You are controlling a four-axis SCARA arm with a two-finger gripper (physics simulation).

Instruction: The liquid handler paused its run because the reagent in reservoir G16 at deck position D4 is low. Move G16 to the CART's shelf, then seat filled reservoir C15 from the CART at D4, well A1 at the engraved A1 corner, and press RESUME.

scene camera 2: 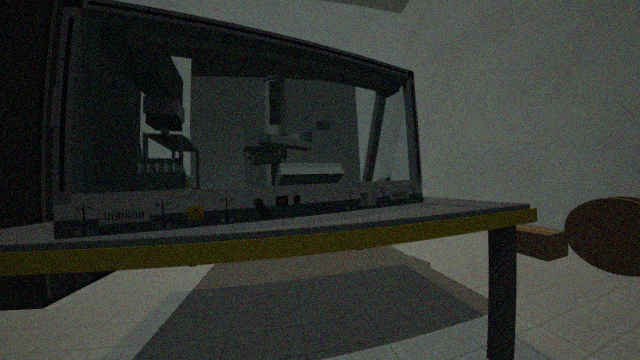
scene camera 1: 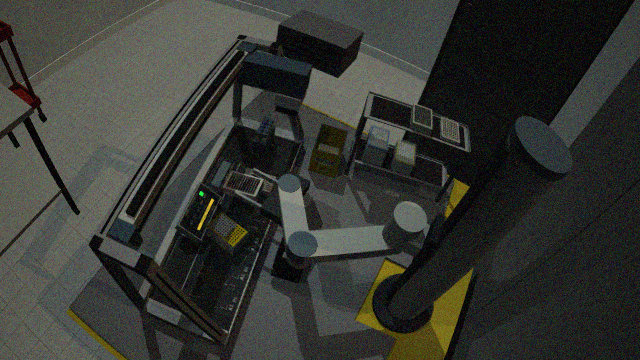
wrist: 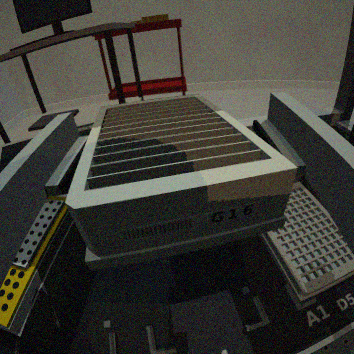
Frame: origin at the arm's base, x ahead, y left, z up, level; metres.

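Seen in the pictures: gripper, fingertip midpoint: [scene camera 1: 244, 181] [wrist: 169, 115]; arm's base, origin of the base link: [scene camera 1: 403, 303].
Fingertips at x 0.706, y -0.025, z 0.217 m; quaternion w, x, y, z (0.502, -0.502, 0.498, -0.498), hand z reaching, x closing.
Observation:
Pixels of each thing's top centre, then the offset from my fingertips to it. "pt": a spot on its surface instead.
- Reservoir G16, middle of its top: [wrist: 158, 113] [scene camera 1: 243, 182] [scene camera 2: 264, 153] dy +0.006, dx +0.001, dz +0.001 m
- bluish, middle of its top: [scene camera 1: 379, 137] dy -0.500, dx -0.321, dz -0.007 m
- control panel, surface spot: [scene camera 1: 192, 217] pt dy +0.192, dx +0.099, dz -0.072 m
- yellow rack, middle of its top: [scene camera 1: 226, 227] dy +0.154, dx -0.025, dz -0.075 m
- white well plate, middle of its top: [wrist: 302, 226] [scene camera 1: 258, 179] dy -0.123, dx +0.014, dz -0.132 m
Reservoir G16 [scene camera 1: 243, 183] [wrist: 182, 187] is a pale box with slatted channels, its label facing the wrist camera. My gripper [wrist: 169, 115] is shut on it, a finger along each side, and holds it level above the dark deck. Corner brackets of a deck position show below it; the D4 label does not show in the wrist view. The CART [scene camera 1: 390, 111] stands across from the deck. Two tall reservoirs, one bluish [scene camera 1: 377, 145] and one pale yellow [scene camera 1: 404, 156], stand on its lower shelf; their labels are unreadable. The control panel [scene camera 1: 192, 217] shows a green light and a yellow bar.
A yellow rack [scene camera 1: 230, 230] [wrist: 20, 287] lies left of G16 in the wrist view. A white well plate [wrist: 310, 240] sits at D5 on the right. A yellow bin [scene camera 1: 328, 150] stands between deck and CART. The handler's frame [scene camera 1: 175, 300] [scene camera 2: 412, 135] surrounds the deck.

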